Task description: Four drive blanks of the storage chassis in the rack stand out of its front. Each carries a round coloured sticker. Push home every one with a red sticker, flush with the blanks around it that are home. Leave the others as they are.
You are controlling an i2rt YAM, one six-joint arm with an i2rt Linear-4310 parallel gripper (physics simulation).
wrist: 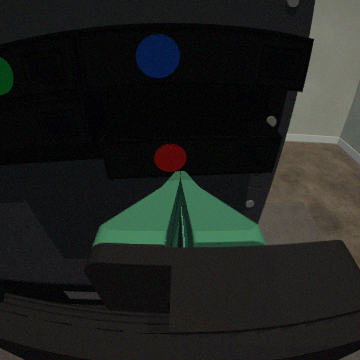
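A dark drive blank with a round red sticker (pixel 170 158) is in the lower row of the chassis, right of centre in the wrist view. Above it a blank with a blue sticker (pixel 158 56) stands out of the front at the upper right. Part of a green sticker (pixel 4 76) shows at the left edge, on another dark blank. My gripper (pixel 179 179) is shut with its green fingertips together and holds nothing. In the view the tips appear just below the red sticker; whether they touch the blank I cannot tell.
The dark rack post (pixel 260 192) with round grey studs runs down the right side of the chassis. Beyond it are a pale wall (pixel 325 75) and a brown floor (pixel 320 175). A dark panel (pixel 50 185) lies below the blanks at the left.
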